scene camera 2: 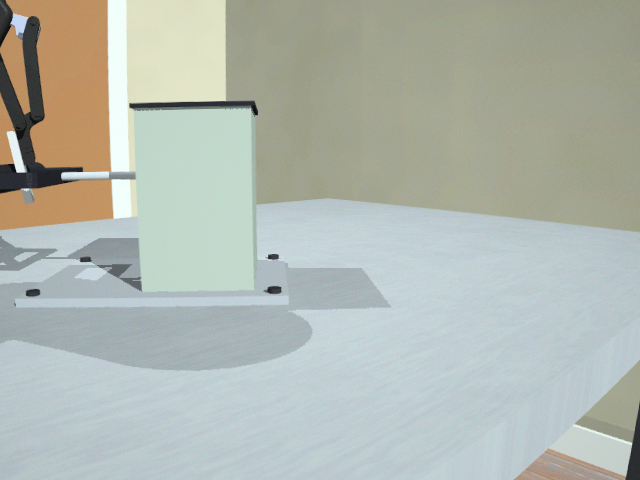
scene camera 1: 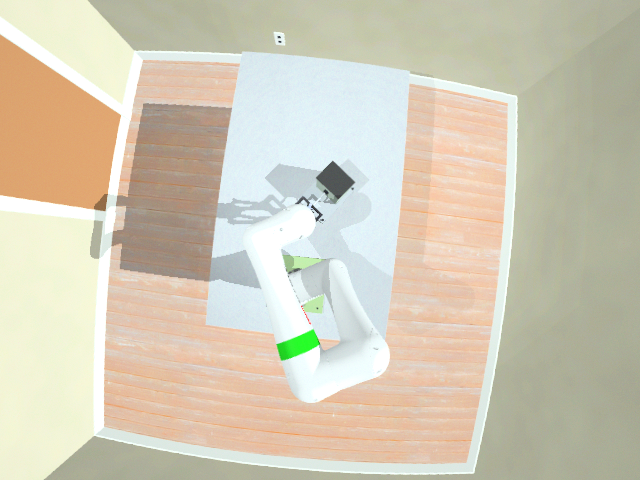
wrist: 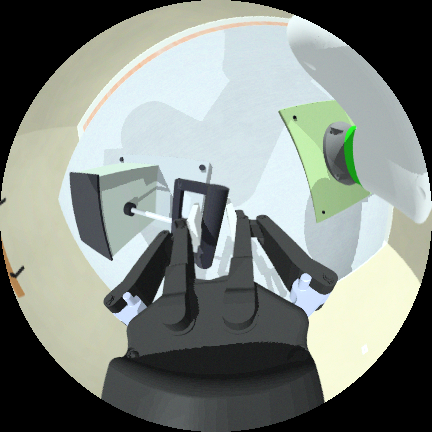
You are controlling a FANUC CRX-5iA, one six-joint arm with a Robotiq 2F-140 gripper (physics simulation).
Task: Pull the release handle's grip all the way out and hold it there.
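The release handle's housing, a pale green box (scene camera 2: 196,201) (wrist: 137,200) with a black lid (scene camera 1: 334,179), stands upright on a light base plate (scene camera 2: 155,301) (wrist: 190,162). A pale rod (scene camera 2: 85,176) (wrist: 152,216) sticks out from its side, with a long stretch showing, and joins the dark frame-shaped grip (scene camera 2: 49,178) (wrist: 215,215). My gripper (wrist: 212,209) is shut on the grip's outer bar, one white pad on each side of it, away from the housing. In the scene camera 2 view the gripper is cut off by the left edge, and in the scene camera 1 view the arm partly covers it.
The housing stands on a pale table (scene camera 1: 320,113) (scene camera 2: 439,361). Black bolts stand at the base plate's corners. My white arm (scene camera 1: 286,299) folds over the table, its own base on a green plate (scene camera 1: 316,305) (wrist: 305,155). Walls surround the wooden floor (scene camera 1: 232,413).
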